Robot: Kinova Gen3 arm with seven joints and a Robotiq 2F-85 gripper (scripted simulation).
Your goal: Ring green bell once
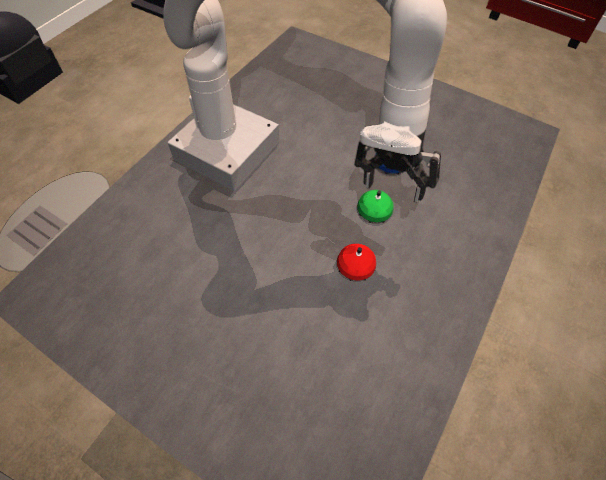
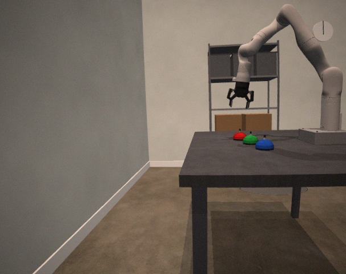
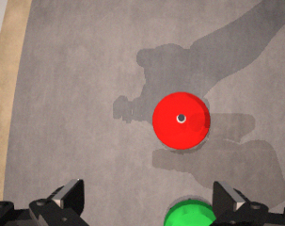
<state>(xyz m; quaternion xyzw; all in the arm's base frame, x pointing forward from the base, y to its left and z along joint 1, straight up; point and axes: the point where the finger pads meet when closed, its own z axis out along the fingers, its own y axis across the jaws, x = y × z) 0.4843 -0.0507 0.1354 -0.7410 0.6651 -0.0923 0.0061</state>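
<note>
Now: the green bell 160 mm below my hand, 90 mm to the left of it and 50 mm behind it. Round my hand: red bell 160 mm below, 60 mm to the right, 10 mm behind; blue bell 240 mm to the left, 160 mm below, 90 mm behind.
</note>
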